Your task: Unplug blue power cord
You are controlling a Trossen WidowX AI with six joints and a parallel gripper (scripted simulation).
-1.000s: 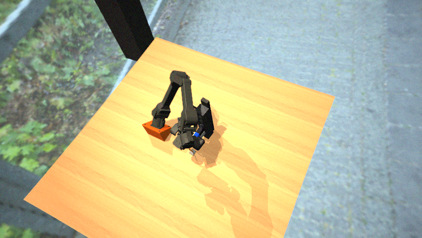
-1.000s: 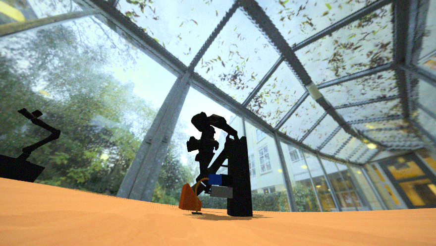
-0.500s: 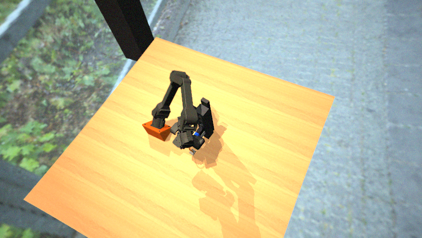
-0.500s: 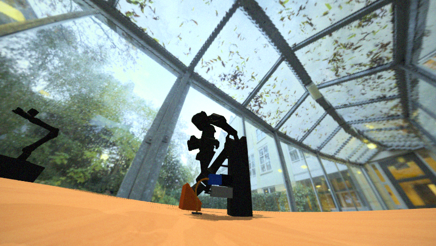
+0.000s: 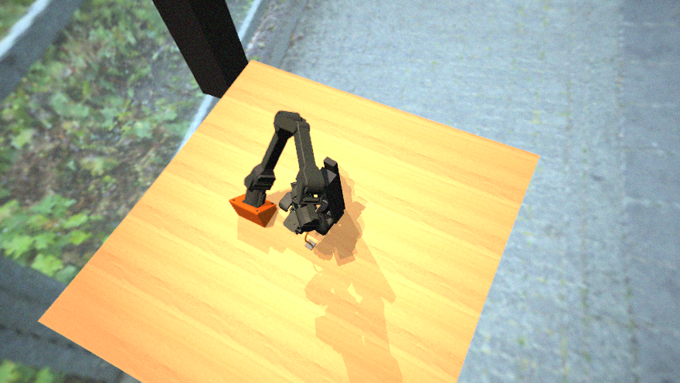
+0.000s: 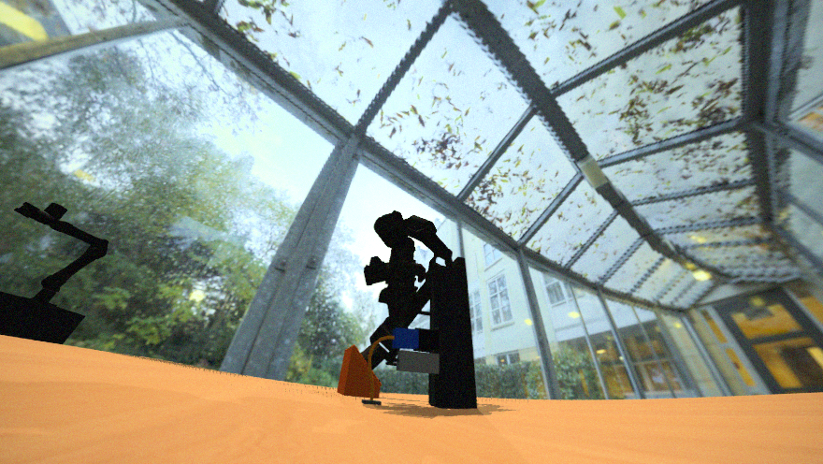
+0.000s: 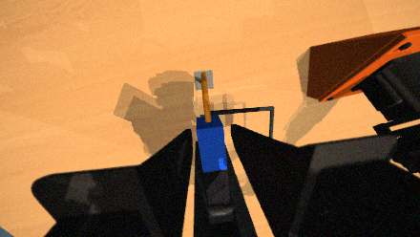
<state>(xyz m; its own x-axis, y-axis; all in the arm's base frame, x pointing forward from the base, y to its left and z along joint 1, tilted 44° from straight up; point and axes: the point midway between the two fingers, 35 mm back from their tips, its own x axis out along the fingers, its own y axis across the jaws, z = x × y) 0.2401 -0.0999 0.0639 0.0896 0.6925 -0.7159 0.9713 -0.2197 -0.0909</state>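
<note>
Right now the blue plug is 40 mm to the left of my gripper tip and 10 mm below it. From my gripper tip the other things lie so: black power strip (30 mm ahead, 120 mm to the left, 10 mm above).
</note>
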